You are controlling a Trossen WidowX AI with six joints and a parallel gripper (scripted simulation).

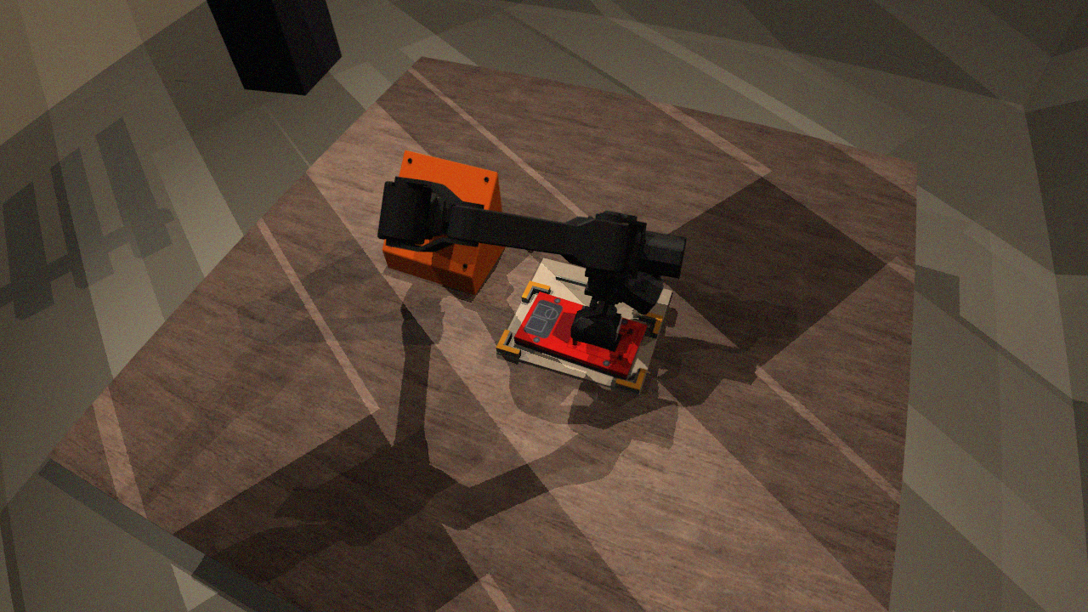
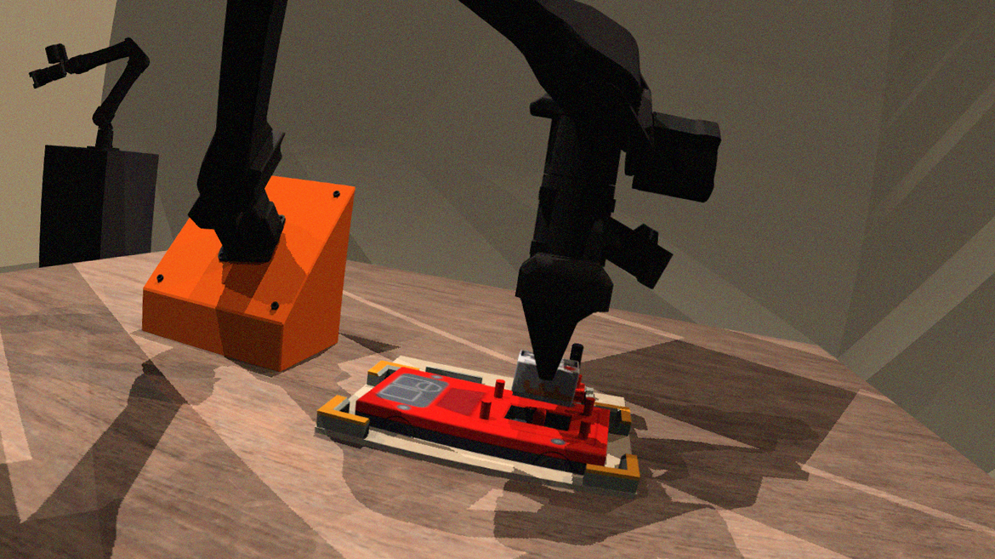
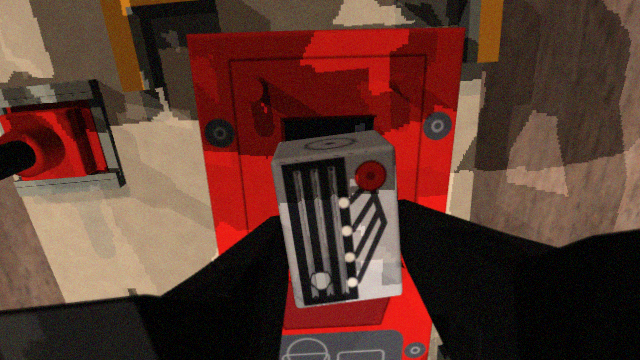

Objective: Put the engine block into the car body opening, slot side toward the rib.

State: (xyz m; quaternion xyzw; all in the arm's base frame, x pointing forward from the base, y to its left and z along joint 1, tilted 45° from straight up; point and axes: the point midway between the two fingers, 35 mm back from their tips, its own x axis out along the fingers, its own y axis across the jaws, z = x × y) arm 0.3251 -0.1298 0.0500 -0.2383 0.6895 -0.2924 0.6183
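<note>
Right now my gripper tip is 1 cm above the engine block. The rest, counted from my gripper tip: black peg: 3 cm ahead, 12 cm to the left, 3 cm below.
</note>
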